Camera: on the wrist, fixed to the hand. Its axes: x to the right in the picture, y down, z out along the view.
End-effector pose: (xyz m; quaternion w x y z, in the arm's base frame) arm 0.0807 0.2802 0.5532 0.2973 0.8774 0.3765 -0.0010
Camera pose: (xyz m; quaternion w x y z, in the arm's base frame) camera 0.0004 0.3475 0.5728 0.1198 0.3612 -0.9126 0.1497
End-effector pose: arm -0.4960 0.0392 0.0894 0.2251 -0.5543 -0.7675 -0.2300
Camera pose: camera -0.5604 -0.0377 0.1255 0.0564 -0.8125 0.5079 0.2804
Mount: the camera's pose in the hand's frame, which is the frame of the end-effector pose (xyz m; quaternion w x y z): -0.0175 -0.0792 -0.0691 0.0088 -0.0532 -0.1847 0.9813
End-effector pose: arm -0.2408 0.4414 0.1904 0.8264 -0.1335 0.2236 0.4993
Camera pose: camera -0.1941 0.3604 0.1393 0.4485 -0.2665 0.0462 -0.8519
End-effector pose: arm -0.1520 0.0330 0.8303 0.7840 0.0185 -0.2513 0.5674
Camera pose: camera -0.0591 0.0111 0.7830 0.5953 0.1833 0.1953 -0.7575
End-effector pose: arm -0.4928 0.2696 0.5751 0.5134 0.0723 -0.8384 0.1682
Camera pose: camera -0.4036 0.2194 0.6048 0.3115 0.8183 0.1821 -0.4473
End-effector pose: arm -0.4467 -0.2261 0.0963 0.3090 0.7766 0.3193 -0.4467
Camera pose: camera -0.4805 -0.1291 0.1248 0.5413 0.2212 -0.7926 0.1728
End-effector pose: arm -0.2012 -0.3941 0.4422 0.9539 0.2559 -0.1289 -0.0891
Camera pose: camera -0.2059 -0.4254 0.3405 0.0856 -0.1914 -0.4237 0.8812
